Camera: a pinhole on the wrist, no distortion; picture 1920 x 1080 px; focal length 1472.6 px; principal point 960.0 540.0 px. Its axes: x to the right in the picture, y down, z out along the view. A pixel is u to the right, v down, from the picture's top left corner.
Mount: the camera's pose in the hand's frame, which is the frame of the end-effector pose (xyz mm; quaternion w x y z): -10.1 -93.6 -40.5 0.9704 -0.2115 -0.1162 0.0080
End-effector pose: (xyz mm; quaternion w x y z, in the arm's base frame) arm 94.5 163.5 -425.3 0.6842 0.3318 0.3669 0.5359
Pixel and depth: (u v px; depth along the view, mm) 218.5 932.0 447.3
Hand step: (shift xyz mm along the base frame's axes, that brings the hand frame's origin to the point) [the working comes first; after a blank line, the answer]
In the camera's frame: -225.2 119.1 447.3

78.3 -297.9 333.5
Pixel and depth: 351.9 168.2 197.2
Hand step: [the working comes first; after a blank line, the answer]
In the camera's frame: -81.4 -49.8 197.2

126.7 -154.3 35.6
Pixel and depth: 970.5 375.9 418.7
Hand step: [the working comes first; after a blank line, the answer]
In the camera's frame: 3.0 -46.7 418.7

266.0 -116.2 223.5
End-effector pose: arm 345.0 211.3 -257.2 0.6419 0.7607 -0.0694 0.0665
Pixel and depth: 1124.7 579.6 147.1
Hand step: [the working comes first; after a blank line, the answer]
In the camera's frame: 16.5 4.0 147.1

-20.5 -84.8 -48.4
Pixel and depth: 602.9 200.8 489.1
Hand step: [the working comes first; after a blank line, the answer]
In the camera's frame: -118.6 -112.7 489.1

-231.0 -400.4 -118.5
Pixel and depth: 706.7 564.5 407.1
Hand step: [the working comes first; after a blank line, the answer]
In the camera's frame: -70.0 6.8 407.1

-178.6 -305.5 -10.9
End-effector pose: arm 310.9 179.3 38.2 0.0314 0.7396 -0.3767 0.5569
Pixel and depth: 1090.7 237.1 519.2
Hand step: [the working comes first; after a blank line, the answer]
In the camera's frame: 46.1 -106.8 519.2

355.2 -191.7 -261.9
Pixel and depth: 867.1 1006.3 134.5
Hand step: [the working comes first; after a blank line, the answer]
In the camera's frame: -8.5 42.6 134.5

42.8 -2.2 -62.5
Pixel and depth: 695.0 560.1 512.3
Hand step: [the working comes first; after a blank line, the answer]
In the camera's frame: -92.2 7.0 512.3

221.5 -150.9 -373.9
